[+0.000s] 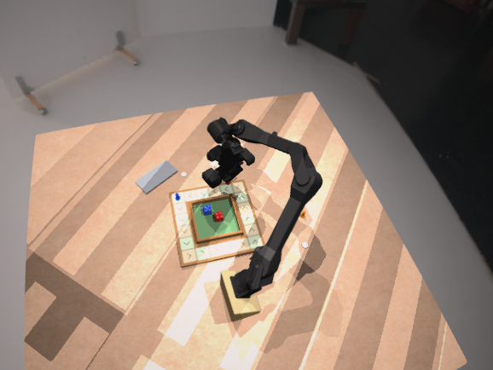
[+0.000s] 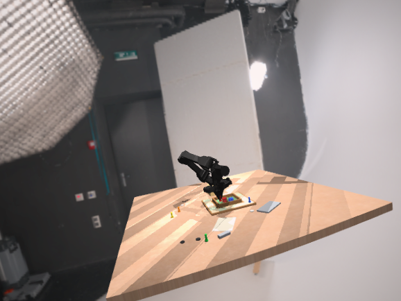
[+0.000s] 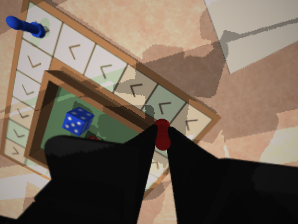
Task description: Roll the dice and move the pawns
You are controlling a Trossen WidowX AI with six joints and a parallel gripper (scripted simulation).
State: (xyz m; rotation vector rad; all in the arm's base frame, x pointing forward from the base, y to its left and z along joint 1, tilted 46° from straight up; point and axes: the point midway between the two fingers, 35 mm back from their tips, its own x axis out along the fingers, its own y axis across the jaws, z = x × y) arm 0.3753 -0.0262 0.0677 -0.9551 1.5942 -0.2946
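Right now my gripper tip is 180 mm to the right of the blue pawn, 40 mm above it and 10 mm short of it. Round my gripper tip: orange pawn (240 mm to the right, 160 mm behind, 60 mm below); then grey plate (240 mm to the left, 130 mm ahead, 70 mm below); then red pawn (10 mm above).
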